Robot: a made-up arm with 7 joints. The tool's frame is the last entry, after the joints.
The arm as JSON. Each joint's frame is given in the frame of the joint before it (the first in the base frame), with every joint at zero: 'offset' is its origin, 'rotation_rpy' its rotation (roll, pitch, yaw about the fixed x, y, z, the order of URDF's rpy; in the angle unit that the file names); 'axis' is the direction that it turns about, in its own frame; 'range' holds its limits. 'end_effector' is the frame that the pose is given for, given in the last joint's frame.
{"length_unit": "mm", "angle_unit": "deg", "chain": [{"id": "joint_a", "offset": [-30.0, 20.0, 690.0], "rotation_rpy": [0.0, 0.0, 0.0], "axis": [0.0, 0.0, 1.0], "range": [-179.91, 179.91]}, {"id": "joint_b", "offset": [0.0, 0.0, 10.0], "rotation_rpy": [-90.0, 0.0, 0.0], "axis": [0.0, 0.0, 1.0], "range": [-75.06, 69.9]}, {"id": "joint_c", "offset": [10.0, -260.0, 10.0], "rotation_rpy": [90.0, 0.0, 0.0], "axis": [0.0, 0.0, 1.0], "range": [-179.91, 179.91]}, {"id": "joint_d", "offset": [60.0, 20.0, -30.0], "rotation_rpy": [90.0, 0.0, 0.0], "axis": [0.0, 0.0, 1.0], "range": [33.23, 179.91]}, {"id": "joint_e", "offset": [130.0, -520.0, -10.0], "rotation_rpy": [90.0, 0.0, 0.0], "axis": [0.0, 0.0, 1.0], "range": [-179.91, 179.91]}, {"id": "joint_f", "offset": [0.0, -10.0, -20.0], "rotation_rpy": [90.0, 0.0, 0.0], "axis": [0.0, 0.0, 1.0], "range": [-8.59, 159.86]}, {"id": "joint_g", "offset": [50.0, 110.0, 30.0], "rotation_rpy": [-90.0, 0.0, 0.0], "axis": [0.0, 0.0, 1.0], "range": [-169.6, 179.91]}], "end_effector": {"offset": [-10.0, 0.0, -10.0], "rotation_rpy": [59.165, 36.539, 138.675]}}
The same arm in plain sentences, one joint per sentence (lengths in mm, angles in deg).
The arm has seven revolute joints in a row. What follows holds with every joint at zero, and every direction is one of the base frame's.
The first joint lies 30 mm along -x and 20 mm along +y and 690 mm along +z from the base frame's origin and rotates about +z, from -179.91 to 179.91 deg.
The second joint lies 10 mm along +z from the first joint and rotates about +y, from -75.06 to 69.9 deg.
The third joint lies 10 mm along +x and 10 mm along +y and 260 mm along +z from the second joint and rotates about +z, from -179.91 to 179.91 deg.
The fourth joint lies 60 mm along +x and 20 mm along +y and 30 mm along -z from the third joint and rotates about -y, from 33.23 to 179.91 deg.
The fifth joint lies 130 mm along +x and 10 mm along +y and 520 mm along -z from the fourth joint and rotates about -z, from -179.91 to 179.91 deg.
The sixth joint lies 10 mm along +y and 20 mm along +z from the fifth joint and rotates about +y, from -8.59 to 159.86 deg.
The seventh joint lies 50 mm along +x and 30 mm along +y and 110 mm along -z from the sixth joint and rotates about -z, from -169.6 to 179.91 deg.
The tool frame, which is the frame that the pose is given for, lies 10 mm along -x and 10 mm along +z from the seventh joint; its axes are the base frame's turned by roll -120.83, pitch -36.54 and yaw -138.68 deg (as in URDF: about the fixed x, then y, then z).

